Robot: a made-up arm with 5 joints.
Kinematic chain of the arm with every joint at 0, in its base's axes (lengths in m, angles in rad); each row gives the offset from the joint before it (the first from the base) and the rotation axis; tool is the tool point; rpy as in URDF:
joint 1: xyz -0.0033 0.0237 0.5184 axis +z
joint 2: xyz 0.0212 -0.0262 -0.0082 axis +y
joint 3: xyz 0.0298 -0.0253 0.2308 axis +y
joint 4: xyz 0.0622 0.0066 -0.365 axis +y
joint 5: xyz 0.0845 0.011 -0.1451 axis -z
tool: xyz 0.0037 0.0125 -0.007 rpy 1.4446 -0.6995 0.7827
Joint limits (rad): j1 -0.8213..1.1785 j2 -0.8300..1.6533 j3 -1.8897..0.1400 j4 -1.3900..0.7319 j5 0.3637..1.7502
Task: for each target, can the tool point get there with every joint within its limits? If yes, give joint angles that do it. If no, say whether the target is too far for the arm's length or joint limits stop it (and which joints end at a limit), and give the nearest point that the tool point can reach.
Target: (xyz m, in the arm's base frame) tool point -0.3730 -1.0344 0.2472
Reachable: no: too far | nearest point -0.1015 -0.2572 0.3758 | short by 0.833 m
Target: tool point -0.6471 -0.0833 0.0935
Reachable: no: joint limits stop it (at a limit: joint 2) | nearest point -0.2630 -0.0195 0.2520 | short by 0.420 m
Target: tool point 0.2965 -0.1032 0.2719
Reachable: yes | joints -0.2862 -0.0494 -0.2748 0.2467 1.5291
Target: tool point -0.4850 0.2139 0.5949
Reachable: no: joint limits stop it (at a limit: joint 2, joint 3) | nearest point -0.2792 0.1327 0.5315 | short by 0.230 m
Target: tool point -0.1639 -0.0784 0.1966
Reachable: yes | joints 0.4377 1.4005 -0.2548 0.2679 0.4707
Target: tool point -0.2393 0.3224 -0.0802
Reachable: no: joint limits stop it (at a limit: joint 1, joint 2) | nearest point -0.1391 0.1270 0.1020 | short by 0.285 m
